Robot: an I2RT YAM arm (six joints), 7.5 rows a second.
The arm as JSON. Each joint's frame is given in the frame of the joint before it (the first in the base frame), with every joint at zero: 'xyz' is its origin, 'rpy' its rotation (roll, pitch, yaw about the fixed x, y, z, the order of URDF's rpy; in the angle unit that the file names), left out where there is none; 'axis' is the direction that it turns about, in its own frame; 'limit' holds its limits. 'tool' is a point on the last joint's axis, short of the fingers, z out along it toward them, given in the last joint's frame.
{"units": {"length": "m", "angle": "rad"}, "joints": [
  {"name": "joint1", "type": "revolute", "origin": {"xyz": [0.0, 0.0, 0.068]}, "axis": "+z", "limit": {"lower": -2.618, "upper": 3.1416}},
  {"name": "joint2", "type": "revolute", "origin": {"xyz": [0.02, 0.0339, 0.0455]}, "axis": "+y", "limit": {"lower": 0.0, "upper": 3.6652}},
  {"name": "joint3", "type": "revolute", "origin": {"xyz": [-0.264, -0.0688, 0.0]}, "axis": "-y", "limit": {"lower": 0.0, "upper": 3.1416}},
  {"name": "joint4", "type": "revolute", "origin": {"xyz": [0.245, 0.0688, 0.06]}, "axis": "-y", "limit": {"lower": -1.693, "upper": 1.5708}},
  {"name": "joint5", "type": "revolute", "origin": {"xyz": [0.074, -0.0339, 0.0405]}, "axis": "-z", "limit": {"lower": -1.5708, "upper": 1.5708}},
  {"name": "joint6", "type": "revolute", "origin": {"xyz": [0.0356, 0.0, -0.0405]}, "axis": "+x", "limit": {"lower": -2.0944, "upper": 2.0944}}
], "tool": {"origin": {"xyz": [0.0, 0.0, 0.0], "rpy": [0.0, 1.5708, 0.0]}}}
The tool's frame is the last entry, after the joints.
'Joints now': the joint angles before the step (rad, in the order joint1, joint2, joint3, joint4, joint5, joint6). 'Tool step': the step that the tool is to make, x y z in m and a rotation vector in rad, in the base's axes. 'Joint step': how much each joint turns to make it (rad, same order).
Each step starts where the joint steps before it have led.
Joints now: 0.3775, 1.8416, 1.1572, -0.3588, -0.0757, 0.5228
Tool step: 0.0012, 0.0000, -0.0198, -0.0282, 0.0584, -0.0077
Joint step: -0.0005, 0.0537, -0.0009, -0.0098, 0.0076, 0.0041
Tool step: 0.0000, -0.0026, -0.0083, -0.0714, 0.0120, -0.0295
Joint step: 0.0001, 0.0212, 0.0003, -0.0165, 0.0687, 0.0000
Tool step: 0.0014, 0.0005, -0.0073, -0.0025, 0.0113, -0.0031
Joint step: -0.0002, 0.0219, 0.0000, 0.0105, -0.0005, 0.0034
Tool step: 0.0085, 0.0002, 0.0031, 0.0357, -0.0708, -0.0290
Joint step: -0.0074, 0.0021, -0.0002, 0.0812, 0.0028, 0.0226
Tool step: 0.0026, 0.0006, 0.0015, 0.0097, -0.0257, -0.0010
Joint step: -0.0010, 0.0000, 0.0001, 0.0273, 0.0002, -0.0001
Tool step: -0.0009, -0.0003, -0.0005, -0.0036, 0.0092, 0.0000
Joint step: 0.0001, -0.0001, 0.0000, -0.0100, 0.0001, 0.0001
